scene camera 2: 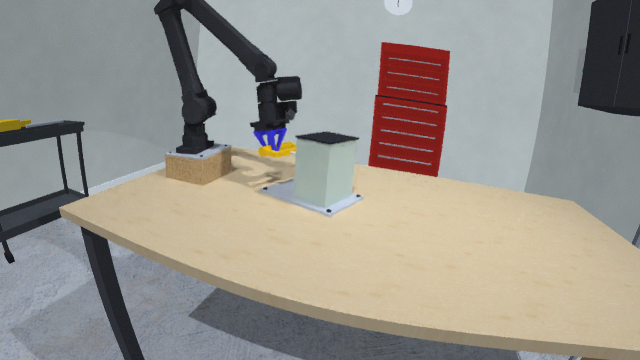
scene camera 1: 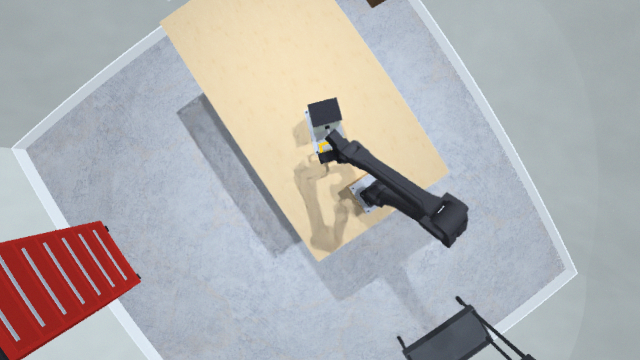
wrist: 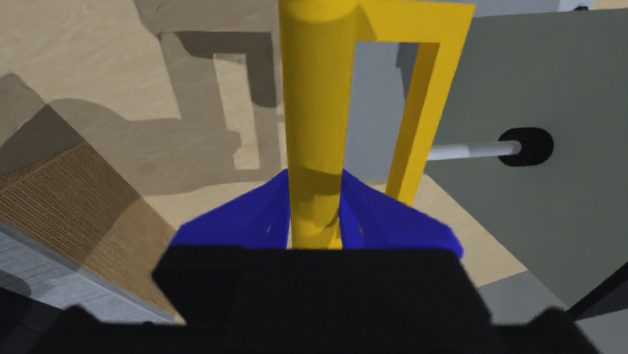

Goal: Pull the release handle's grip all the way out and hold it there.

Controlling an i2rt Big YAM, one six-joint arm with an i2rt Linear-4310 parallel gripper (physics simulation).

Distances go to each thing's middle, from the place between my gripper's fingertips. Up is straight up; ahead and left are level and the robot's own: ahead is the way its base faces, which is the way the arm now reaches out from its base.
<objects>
Right now my hand is 13 cm short of the grey base plate (scene camera 2: pixel 284 190), 4 cm to the left of it and 9 cm above it.
</objects>
